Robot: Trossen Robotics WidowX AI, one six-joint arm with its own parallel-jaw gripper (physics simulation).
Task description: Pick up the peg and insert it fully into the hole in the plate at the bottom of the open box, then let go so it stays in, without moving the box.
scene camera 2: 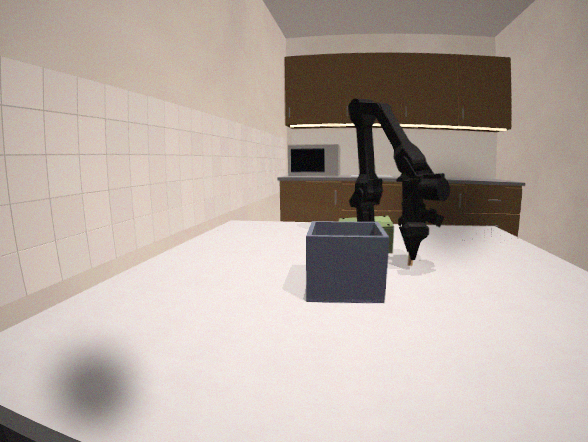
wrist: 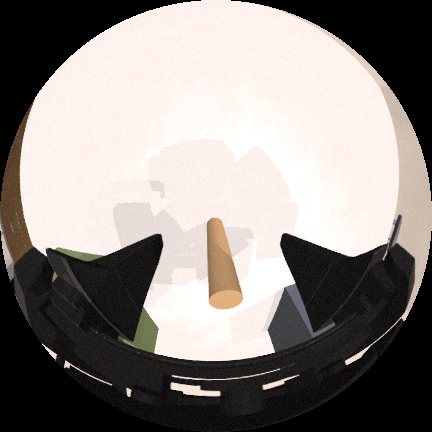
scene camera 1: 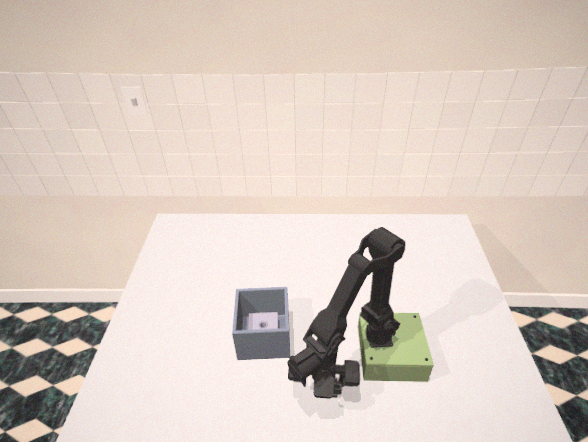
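Observation:
The tan cylindrical peg stands upright on the white table. My gripper is open, pointing down over the peg. In the wrist view, the peg is between the two spread fingers, with a gap on each side. In scene camera 2, its lower end shows beneath the fingertips and the rest is hidden behind the fingers. In scene camera 1, the arm hides the peg. The open blue-grey box stands apart from the gripper. The pale plate with its round hole lies inside, at the bottom.
The green base block stands to the right of the gripper in scene camera 1, under the arm's base. The box's raised walls stand to the gripper's left in that view. The white table carries them.

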